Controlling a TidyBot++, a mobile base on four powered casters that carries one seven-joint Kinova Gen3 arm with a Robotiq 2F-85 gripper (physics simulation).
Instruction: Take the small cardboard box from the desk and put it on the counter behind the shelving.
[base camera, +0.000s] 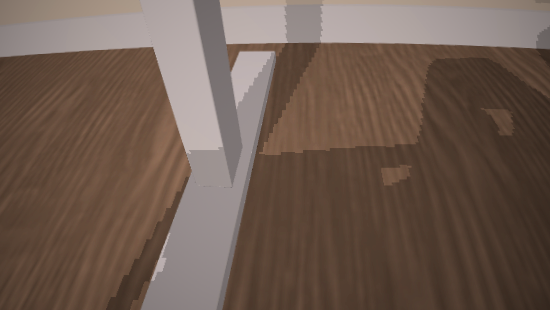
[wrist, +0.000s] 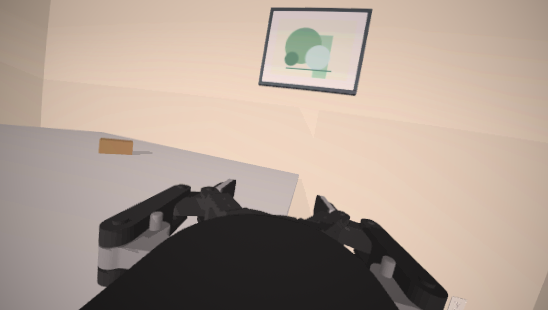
Note:
I see my gripper (wrist: 274, 196), a white desk (base camera: 219, 113) and a framed picture (wrist: 324, 53).
The white desk shows as well in the wrist view (wrist: 64, 188).

